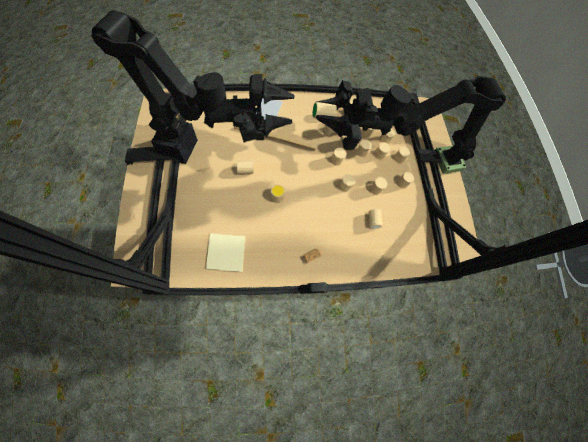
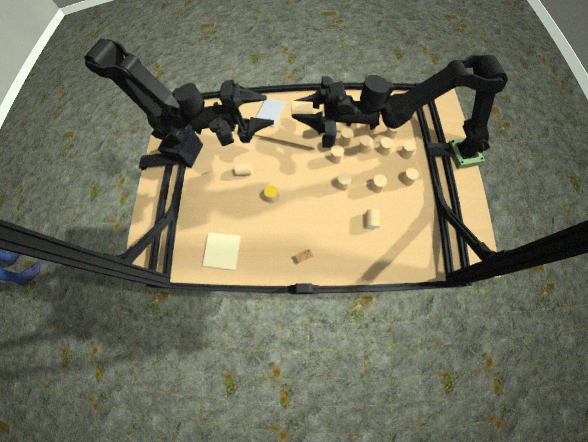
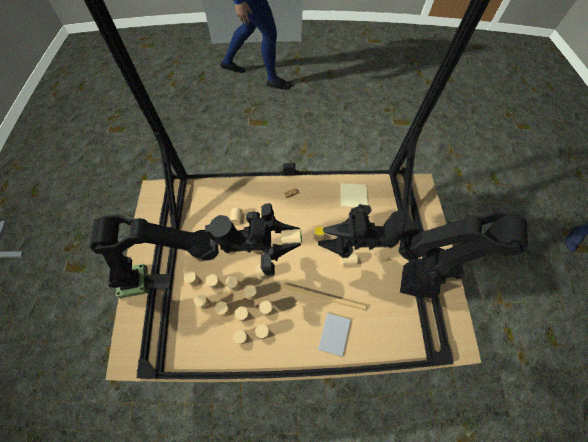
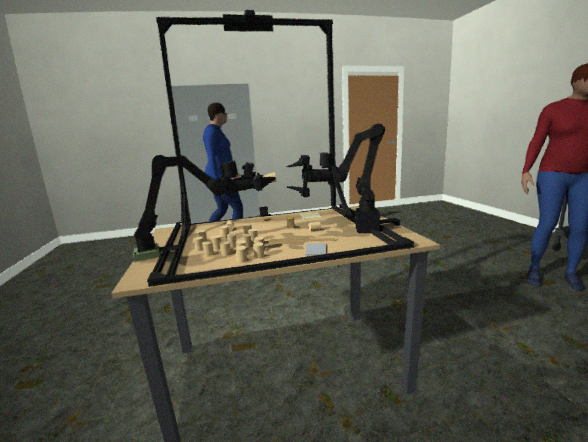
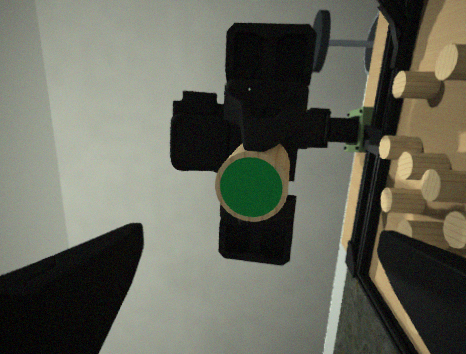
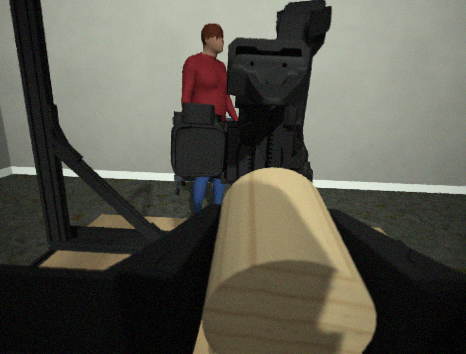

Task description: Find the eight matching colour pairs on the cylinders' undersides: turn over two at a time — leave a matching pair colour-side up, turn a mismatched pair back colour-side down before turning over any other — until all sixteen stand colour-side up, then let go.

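Places are measured from the left arm's base along level axes (x ahead, y left, z up), in centimetres.
Where they show: left gripper, between the fingertips: (image 1: 293, 109) (image 2: 270, 110) (image 3: 320, 237) (image 4: 286, 177) (image 5: 260, 237); right gripper, between the fingertips: (image 1: 315, 110) (image 2: 292, 109) (image 3: 300, 236) (image 4: 274, 177) (image 5: 251, 187) (image 6: 271, 217); left arm's base, origin of its link: (image 1: 171, 132) (image 2: 175, 139) (image 3: 426, 274) (image 4: 367, 210); right arm's base, origin of its link: (image 1: 452, 157) (image 2: 467, 150) (image 3: 129, 279) (image 4: 146, 248) (image 5: 353, 130).
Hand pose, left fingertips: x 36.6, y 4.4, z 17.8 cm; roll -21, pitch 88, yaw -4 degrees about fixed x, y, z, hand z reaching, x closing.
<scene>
Each offset is from my left fingertips to the top centre of the thing. "spot": to the spot under its first point.
My right gripper (image 1: 320, 110) (image 2: 295, 108) (image 3: 300, 237) is shut on a wooden cylinder @(dz +2.3, dx +7.4, dy +2.2 cm) (image 1: 327, 109) (image 3: 291, 236) (image 6: 280, 225), held level high above the table; its green end @(spot: dz +0.3, dx +5.0, dy +1.4 cm) (image 5: 251, 187) faces my left gripper (image 1: 292, 108) (image 3: 320, 237) (image 4: 288, 177), which is open and empty, with a gap between them. A yellow-topped cylinder @(dz -22.3, dx +0.8, dy -12.0 cm) (image 1: 277, 192) (image 2: 270, 193) stands mid-table. One cylinder @(dz -23.3, dx -11.6, dy -5.8 cm) (image 1: 245, 167) (image 3: 351, 260) lies on its side at the left; another @(dz -23.3, dx +32.0, dy -10.7 cm) (image 1: 375, 219) (image 2: 372, 219) lies at the right, its near end bluish-grey. Several plain-topped cylinders @(dz -22.4, dx +31.2, dy +0.8 cm) (image 1: 380, 185) @(dz -22.4, dx +17.7, dy +22.2 cm) (image 3: 241, 313) stand on the right side, some partly hidden by the right arm.
A thin stick @(dz -26.2, dx -6.3, dy +9.1 cm) (image 1: 290, 142) (image 3: 325, 296) and a blue-grey flat pad @(dz -26.8, dx -12.5, dy +19.9 cm) (image 2: 270, 111) (image 3: 335, 334) lie at the back. A pale yellow sheet @(dz -27.1, dx -8.8, dy -33.1 cm) (image 1: 226, 252) and a small brown block @(dz -26.6, dx +15.7, dy -26.8 cm) (image 1: 311, 256) lie near the front. Black frame rails border the work area.
</scene>
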